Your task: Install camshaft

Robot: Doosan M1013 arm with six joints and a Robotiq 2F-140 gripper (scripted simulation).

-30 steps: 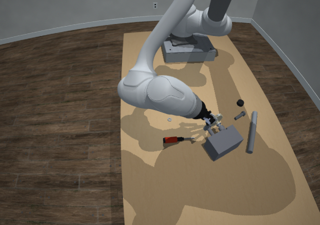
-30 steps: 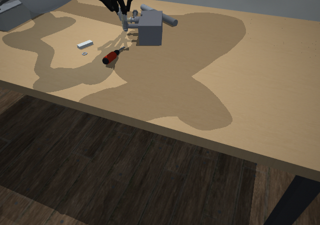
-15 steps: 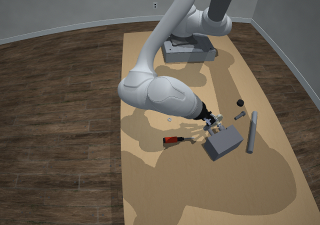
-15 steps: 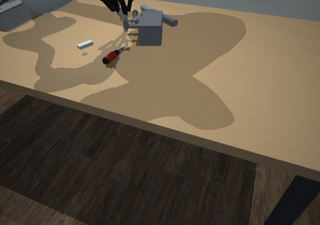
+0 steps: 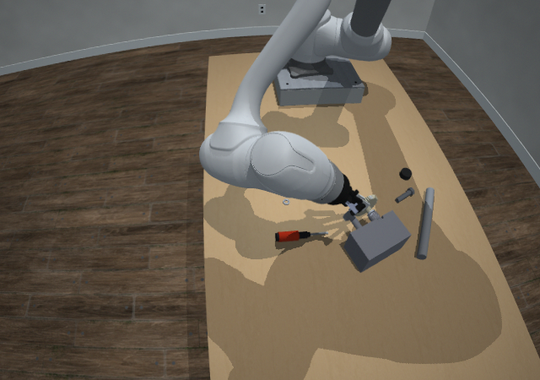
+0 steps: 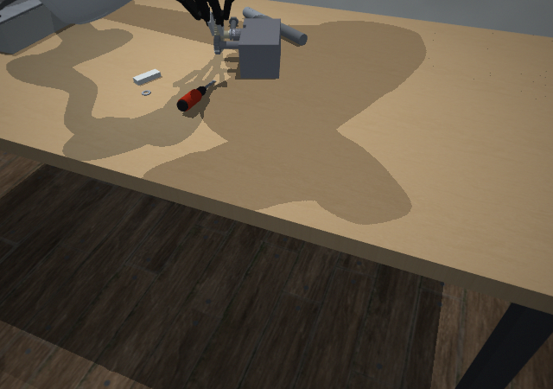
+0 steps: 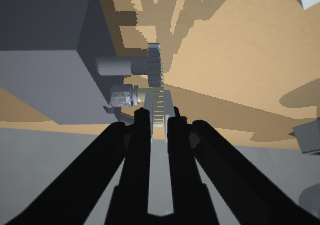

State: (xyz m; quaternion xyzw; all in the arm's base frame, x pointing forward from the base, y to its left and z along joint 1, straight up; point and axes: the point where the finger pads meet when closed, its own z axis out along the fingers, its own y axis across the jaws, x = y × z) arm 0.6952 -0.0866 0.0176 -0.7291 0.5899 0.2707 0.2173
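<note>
Right now my hand is 4 cm above the small crank gear, 3 cm to the left of it and 1 cm short of it. Round my hand: red-handled screwdriver (16 cm to the right, 9 cm below, 1 cm ahead); then white block (14 cm behind, 11 cm to the right, 10 cm below); then camshaft (4 cm to the left, 4 cm below, 3 cm ahead).
</note>
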